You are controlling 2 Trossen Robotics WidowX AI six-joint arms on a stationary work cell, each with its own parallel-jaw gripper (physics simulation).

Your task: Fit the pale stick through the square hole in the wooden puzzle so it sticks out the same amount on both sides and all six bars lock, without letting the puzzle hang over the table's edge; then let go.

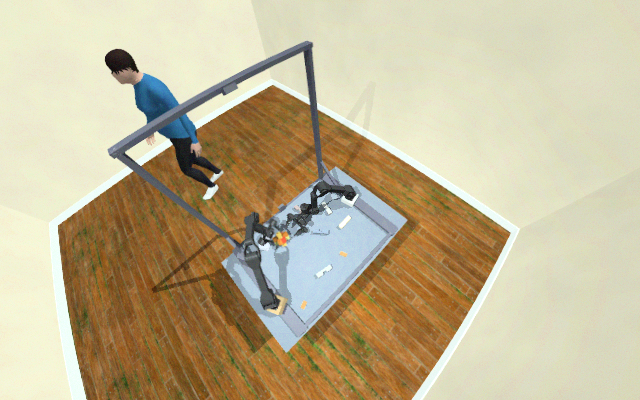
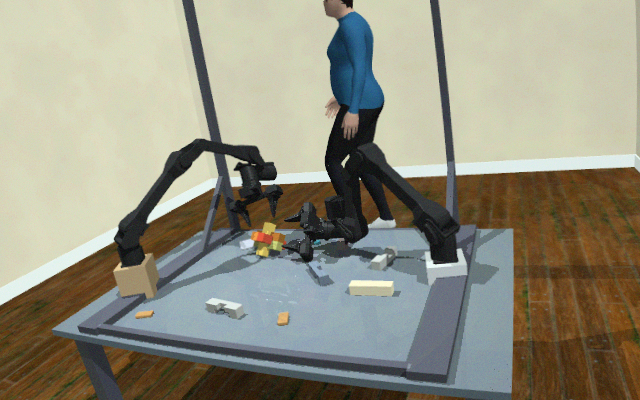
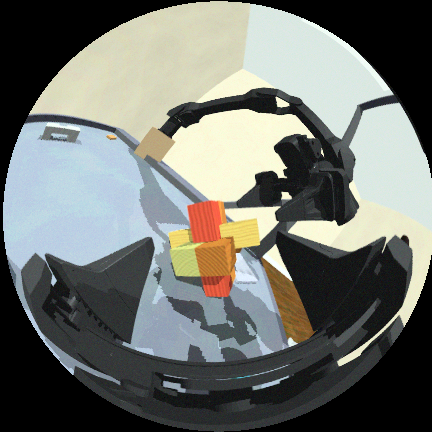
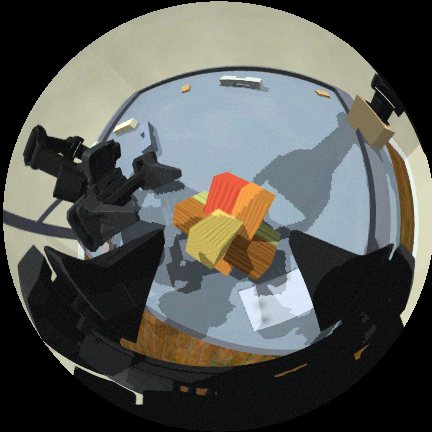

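Where they show: left gripper, fingertip midpoint: [image 1: 289,231] [image 2: 283,233] [image 3: 214,240] [image 4: 162,189]; right gripper, fingertip midpoint: [image 1: 276,236] [image 2: 262,222] [image 3: 252,209] [image 4: 229,236]; left arm's base at its link origin: [image 1: 350,196] [image 2: 444,258]; right arm's base at its link origin: [image 1: 273,303] [image 2: 133,262] [image 3: 164,133].
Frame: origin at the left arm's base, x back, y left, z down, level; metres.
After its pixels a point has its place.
The wooden puzzle [image 1: 282,238] @[x -0.556, y -0.238, z -0.031 m] [image 2: 262,238] @[x -0.557, y -0.209, z -0.024 m] [image 3: 206,220] @[x -0.543, y -0.227, z -0.021 m] [image 4: 227,192] @[x -0.561, y -0.232, z -0.034 m], with red, orange, yellow, green and brown bars, stands tilted on the table near its back edge. A pale yellow bar end [image 3: 240,234] @[x -0.538, y -0.265, z -0.032 m] [image 4: 212,240] @[x -0.555, y -0.274, z -0.053 m] sticks out of it; I cannot tell whether it is the pale stick or is centred. A plain cream bar [image 1: 344,222] @[x -0.205, y 0.065, z 0.023 m] [image 2: 371,288] @[x -0.195, y 0.080, z 0.029 m] [image 4: 126,126] @[x -0.229, y 0.045, z 0.030 m] lies apart on the table. My left gripper [image 2: 286,233] @[x -0.489, y -0.223, z -0.031 m] [image 3: 214,240] @[x -0.489, y -0.223, z -0.031 m] is open and empty, pointing at the puzzle's side. My right gripper [image 2: 260,220] @[x -0.569, y -0.271, z -0.059 m] [image 4: 229,236] @[x -0.569, y -0.271, z -0.059 m] is open and empty, above the puzzle.
A white card [image 4: 272,302] @[x -0.618, y -0.366, z 0.044 m] lies by the puzzle near the back edge. A blue-grey piece [image 2: 319,274] @[x -0.344, y -0.011, z 0.022 m] lies in front of the left gripper. Notched grey bars [image 2: 225,307] @[x -0.572, y 0.141, z 0.024 m] [image 2: 383,260] @[x -0.168, y -0.079, z 0.028 m] and orange pieces [image 2: 283,318] @[x -0.409, y 0.178, z 0.042 m] [image 2: 144,314] @[x -0.828, y 0.129, z 0.042 m] lie farther off. A person [image 2: 356,60] stands behind.
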